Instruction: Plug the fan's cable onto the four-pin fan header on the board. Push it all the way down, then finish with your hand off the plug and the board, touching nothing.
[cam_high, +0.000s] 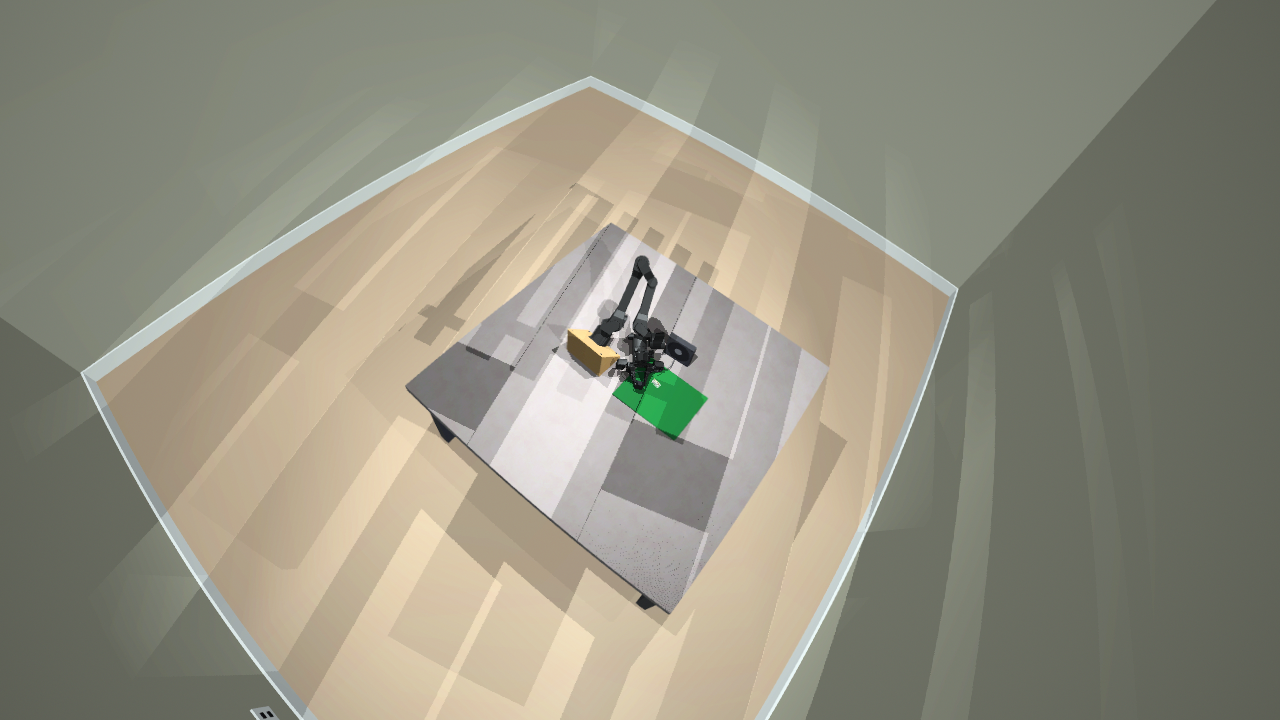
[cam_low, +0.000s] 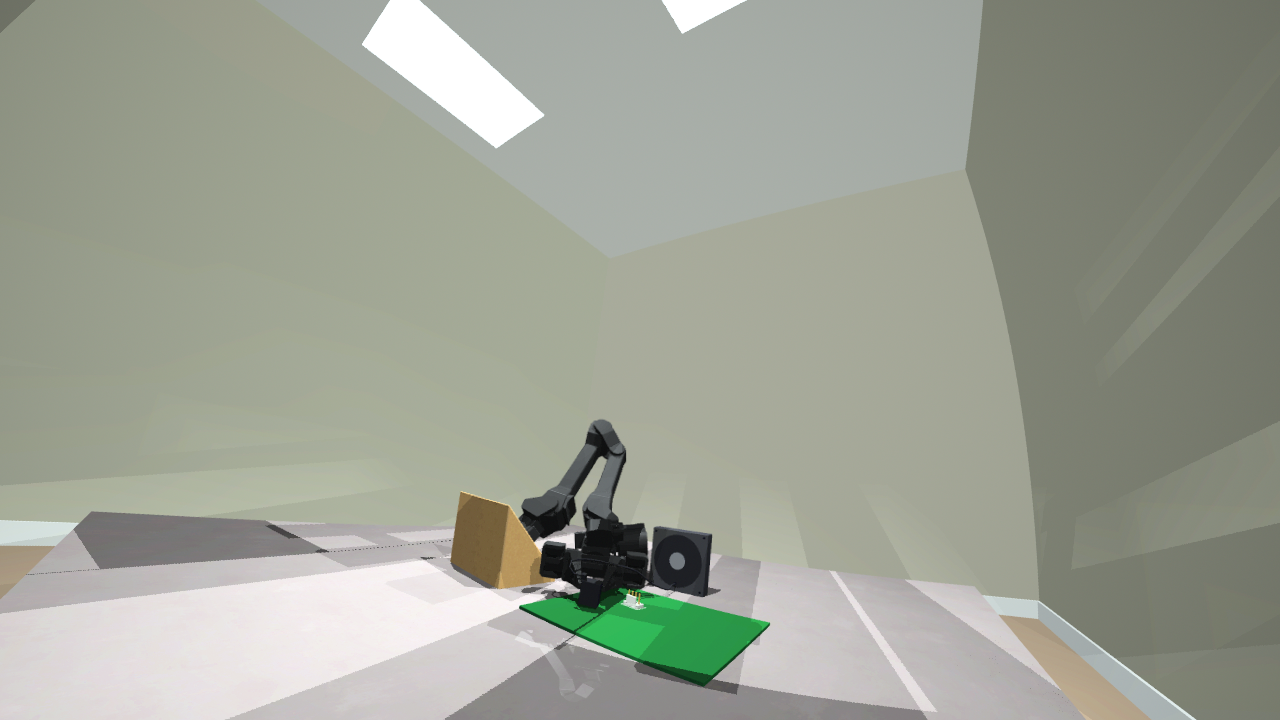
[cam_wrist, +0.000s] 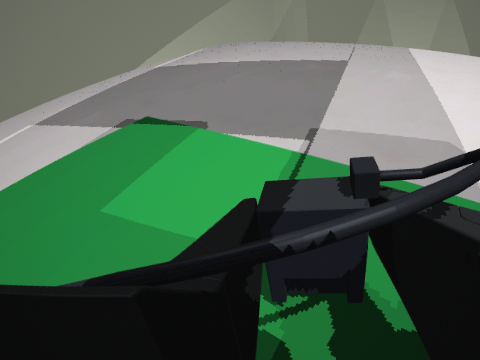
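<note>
Now: the black fan plug 10 mm to the left of my gripper tip, 10 mm below it and 10 mm behind it. Round my gripper tip: green board (80 mm ahead, 50 mm to the left, 50 mm below); then black fan (230 mm to the left, 20 mm above).
</note>
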